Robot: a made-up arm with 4 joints. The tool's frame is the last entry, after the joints. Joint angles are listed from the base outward. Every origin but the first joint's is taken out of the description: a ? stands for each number. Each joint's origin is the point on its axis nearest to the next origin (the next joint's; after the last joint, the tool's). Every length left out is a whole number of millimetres.
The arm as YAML. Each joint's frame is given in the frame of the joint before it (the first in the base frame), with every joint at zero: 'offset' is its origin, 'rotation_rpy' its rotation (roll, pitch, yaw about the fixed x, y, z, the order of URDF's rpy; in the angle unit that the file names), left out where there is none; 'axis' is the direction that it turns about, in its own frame. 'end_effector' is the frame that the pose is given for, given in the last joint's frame.
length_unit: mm
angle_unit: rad
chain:
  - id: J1
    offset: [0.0, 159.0, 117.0]
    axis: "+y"
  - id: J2
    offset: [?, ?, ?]
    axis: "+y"
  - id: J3
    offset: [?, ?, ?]
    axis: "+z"
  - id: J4
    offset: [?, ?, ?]
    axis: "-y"
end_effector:
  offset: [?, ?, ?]
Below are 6 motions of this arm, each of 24 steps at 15 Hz.
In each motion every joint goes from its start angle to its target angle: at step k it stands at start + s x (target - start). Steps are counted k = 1, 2, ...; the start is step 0. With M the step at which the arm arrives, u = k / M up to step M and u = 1 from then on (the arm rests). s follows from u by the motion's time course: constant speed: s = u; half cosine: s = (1 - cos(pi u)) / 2; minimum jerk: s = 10 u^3 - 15 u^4 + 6 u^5.
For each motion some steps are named. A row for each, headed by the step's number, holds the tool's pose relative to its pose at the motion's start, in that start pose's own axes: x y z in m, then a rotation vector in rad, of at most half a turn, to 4 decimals.
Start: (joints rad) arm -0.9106 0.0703 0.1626 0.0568
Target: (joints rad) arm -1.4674 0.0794 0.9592 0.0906
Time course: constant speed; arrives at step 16
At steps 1, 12, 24:
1: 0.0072 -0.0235 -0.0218 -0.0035 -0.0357 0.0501
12: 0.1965 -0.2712 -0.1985 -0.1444 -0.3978 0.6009
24: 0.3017 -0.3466 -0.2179 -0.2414 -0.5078 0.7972

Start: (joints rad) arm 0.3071 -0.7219 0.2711 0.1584
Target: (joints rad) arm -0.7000 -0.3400 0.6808 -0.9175
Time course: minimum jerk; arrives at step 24
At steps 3, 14, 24:
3: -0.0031 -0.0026 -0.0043 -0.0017 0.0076 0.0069
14: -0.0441 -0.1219 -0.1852 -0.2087 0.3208 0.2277
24: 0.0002 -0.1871 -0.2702 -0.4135 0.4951 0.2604

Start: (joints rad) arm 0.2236 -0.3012 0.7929 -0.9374
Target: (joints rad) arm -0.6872 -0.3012 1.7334 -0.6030
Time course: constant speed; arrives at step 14
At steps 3, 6, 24:
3: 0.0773 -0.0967 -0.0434 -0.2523 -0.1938 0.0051
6: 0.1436 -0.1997 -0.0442 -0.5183 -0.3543 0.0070
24: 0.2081 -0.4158 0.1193 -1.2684 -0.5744 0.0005

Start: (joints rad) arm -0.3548 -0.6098 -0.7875 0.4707
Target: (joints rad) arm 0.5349 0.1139 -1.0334 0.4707
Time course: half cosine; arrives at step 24
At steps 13, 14, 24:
13: 0.1153 0.0346 0.2666 -0.6735 0.5975 0.1977
14: 0.1361 0.0478 0.2906 -0.7535 0.6594 0.2249
24: 0.2709 0.1531 0.3883 -1.2241 0.9917 0.4097

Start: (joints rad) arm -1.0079 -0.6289 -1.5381 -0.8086
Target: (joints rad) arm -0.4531 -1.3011 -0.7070 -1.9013
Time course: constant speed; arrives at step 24
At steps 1, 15, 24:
1: -0.0064 -0.0109 0.0093 -0.0223 0.0453 0.0269
15: -0.0174 -0.1215 0.1655 -0.4529 0.6456 0.2819
24: 0.0370 -0.1286 0.2705 -0.8220 0.9736 0.2966

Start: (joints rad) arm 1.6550 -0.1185 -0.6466 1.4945
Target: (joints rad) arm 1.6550 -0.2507 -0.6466 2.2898
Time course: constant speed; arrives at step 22
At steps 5, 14, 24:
5: 0.0104 0.0046 -0.0252 -0.0003 -0.2047 -0.0181
14: 0.0393 0.0115 -0.0617 -0.0090 -0.5731 -0.0506
24: 0.0723 0.0155 -0.0819 -0.0260 -0.9004 -0.0781

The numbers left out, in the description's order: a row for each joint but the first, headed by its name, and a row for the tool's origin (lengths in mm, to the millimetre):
J2: -296.0 0.0 19.0
J3: 116.0 0.0 -148.0
J4: -339.0 0.0 0.0
tool: -111.0 0.0 -61.0

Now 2 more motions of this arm.
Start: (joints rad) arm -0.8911 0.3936 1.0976 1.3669
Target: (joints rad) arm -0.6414 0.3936 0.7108 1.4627
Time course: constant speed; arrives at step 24
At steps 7, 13, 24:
7: 0.0242 0.0564 0.0115 -0.0989 0.0089 -0.0830
13: 0.0500 0.1022 0.0187 -0.1858 0.0224 -0.1487
24: 0.1076 0.1783 0.0246 -0.3491 0.0611 -0.2546

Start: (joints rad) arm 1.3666 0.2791 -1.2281 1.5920
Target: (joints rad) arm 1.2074 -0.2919 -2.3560 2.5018
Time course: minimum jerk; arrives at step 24
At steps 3, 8, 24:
3: 0.0005 0.0079 -0.0027 -0.0184 -0.0184 -0.0106
8: 0.0200 0.0962 -0.0401 -0.2526 -0.2239 -0.1215
24: 0.2631 0.2456 -0.2086 -1.3219 -0.6057 -0.1769

